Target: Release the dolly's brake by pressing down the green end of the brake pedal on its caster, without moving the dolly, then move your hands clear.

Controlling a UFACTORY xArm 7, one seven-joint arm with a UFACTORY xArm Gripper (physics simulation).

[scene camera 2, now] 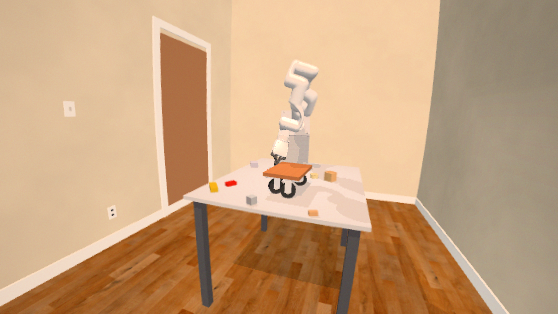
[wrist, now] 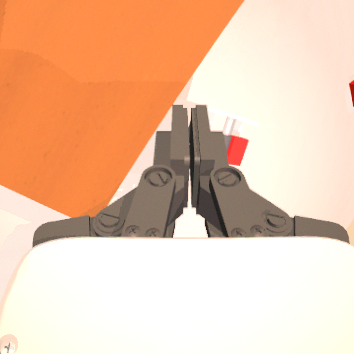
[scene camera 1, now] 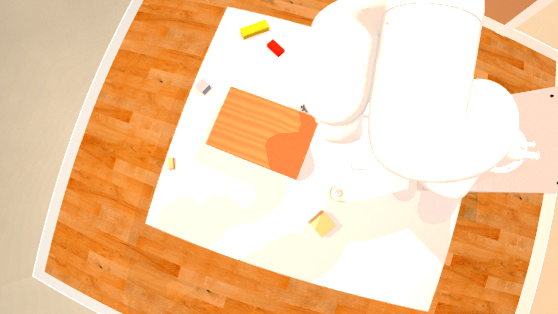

Labels:
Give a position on a dolly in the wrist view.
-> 90,90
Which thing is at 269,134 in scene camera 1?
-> A dolly.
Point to a dolly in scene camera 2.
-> At 292,172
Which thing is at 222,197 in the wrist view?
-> My gripper.

